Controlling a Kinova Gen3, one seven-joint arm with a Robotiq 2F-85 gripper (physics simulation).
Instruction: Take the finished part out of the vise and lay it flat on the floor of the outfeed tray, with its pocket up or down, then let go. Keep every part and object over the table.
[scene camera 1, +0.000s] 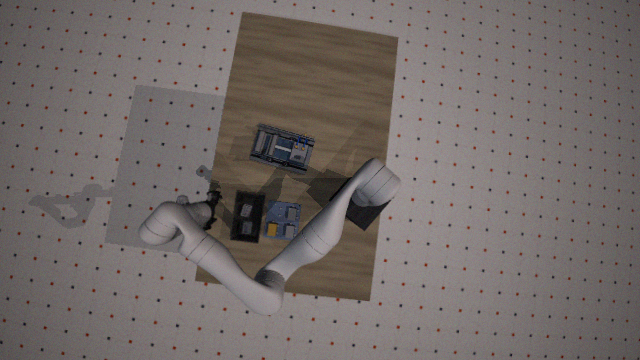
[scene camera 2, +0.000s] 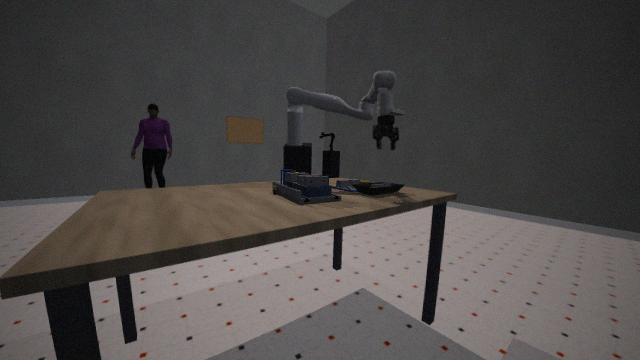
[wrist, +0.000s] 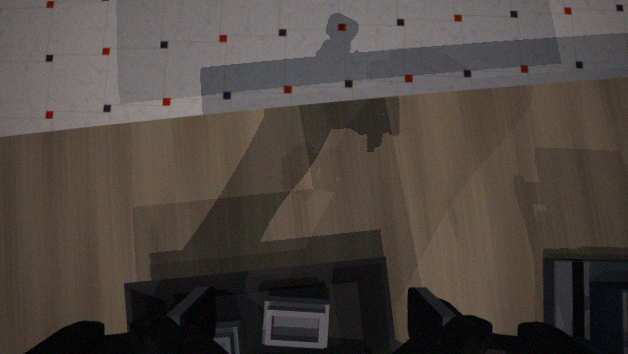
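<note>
My gripper is open and empty, with its fingers wide apart. It hangs well above the table and the black outfeed tray. In the tray, a grey part appears to lie flat with its rectangular pocket up, apart from the fingers. A second grey part lies beside it, partly hidden by a finger in the wrist view. The vise stands away from the tray; its jaw contents are unclear.
Beside the tray lies a blue plate with a yellow block and grey blocks. A dark box stands under the arm at the table's side. The wooden table's edge crosses the wrist view.
</note>
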